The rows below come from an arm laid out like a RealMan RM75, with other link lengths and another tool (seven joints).
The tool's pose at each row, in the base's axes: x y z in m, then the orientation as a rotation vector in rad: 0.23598 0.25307 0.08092 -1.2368 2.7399 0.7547; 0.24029 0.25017 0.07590 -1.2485 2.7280 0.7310; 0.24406 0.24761 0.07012 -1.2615 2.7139 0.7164; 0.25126 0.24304 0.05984 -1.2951 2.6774 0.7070; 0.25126 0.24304 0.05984 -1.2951 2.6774 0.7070; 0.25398 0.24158 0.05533 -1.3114 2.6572 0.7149; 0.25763 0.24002 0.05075 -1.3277 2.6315 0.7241; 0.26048 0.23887 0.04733 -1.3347 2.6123 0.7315
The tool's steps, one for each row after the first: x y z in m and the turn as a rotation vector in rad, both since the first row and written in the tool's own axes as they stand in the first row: 0.00024 -0.00679 0.00245 0.0161 -0.0022 -0.0129; 0.00079 -0.01332 0.00580 0.0262 -0.0058 -0.0267; 0.00145 -0.02530 0.01168 0.0335 -0.0161 -0.0608; 0.00145 -0.02530 0.01168 0.0335 -0.0161 -0.0608; 0.00166 -0.02993 0.01457 0.0290 -0.0235 -0.0777; 0.00132 -0.03531 0.01733 0.0245 -0.0350 -0.0972; 0.00097 -0.03941 0.01938 0.0216 -0.0462 -0.1094
